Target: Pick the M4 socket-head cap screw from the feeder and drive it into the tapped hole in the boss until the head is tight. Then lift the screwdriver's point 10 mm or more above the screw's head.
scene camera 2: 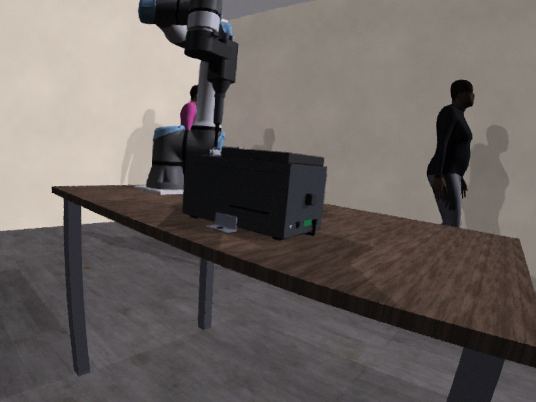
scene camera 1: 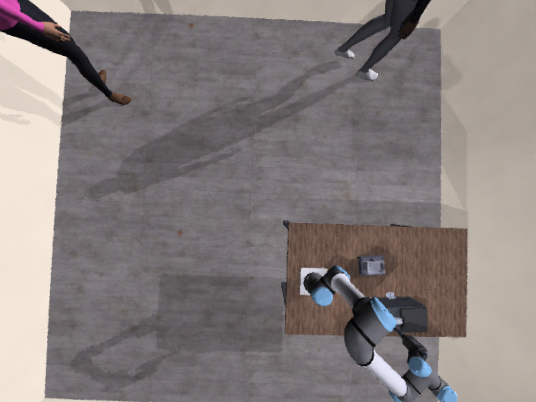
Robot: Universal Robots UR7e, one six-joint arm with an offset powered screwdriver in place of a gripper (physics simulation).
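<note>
The dark screw feeder stands on the table. My screwdriver's point is down at the small light pick-up part on the feeder's top, at its end nearer the robot base. The screwdriver is upright in scene camera 2. The M4 screw is too small to make out, and I cannot tell whether the bit touches or holds one. A grey block-like workpiece lies on the table, apart from the feeder; its boss and tapped hole cannot be made out. The workpiece does not show in scene camera 2.
A small metal angle bracket stands beside the feeder. The robot base is on a white plate at one end of the wooden table. Two people are on the floor away from the table.
</note>
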